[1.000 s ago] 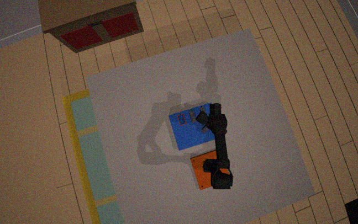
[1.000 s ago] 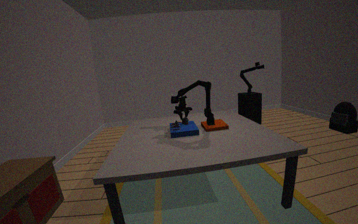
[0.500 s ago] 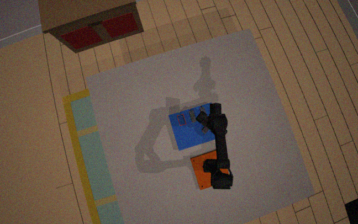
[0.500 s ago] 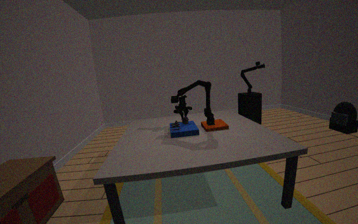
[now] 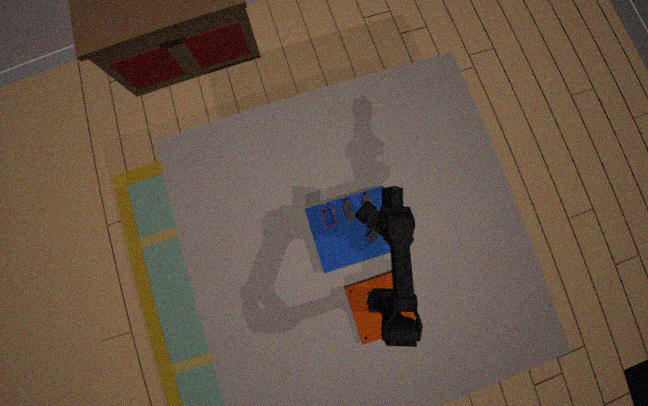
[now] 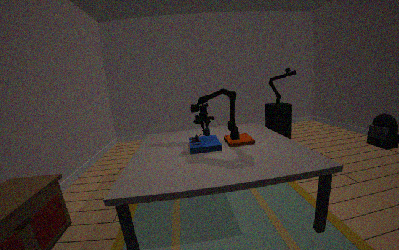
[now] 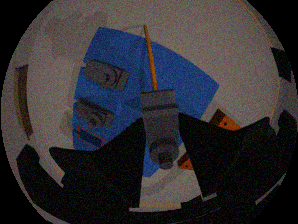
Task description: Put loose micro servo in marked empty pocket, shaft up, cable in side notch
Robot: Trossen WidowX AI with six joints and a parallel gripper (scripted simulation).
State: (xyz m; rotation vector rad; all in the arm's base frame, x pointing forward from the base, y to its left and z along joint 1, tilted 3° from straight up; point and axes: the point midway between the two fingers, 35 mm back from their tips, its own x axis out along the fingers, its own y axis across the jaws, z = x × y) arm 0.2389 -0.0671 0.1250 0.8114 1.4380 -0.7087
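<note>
The blue deck lies 100 mm below my gripper tip, 70 mm to the left of it and 20 mm behind it.
</note>
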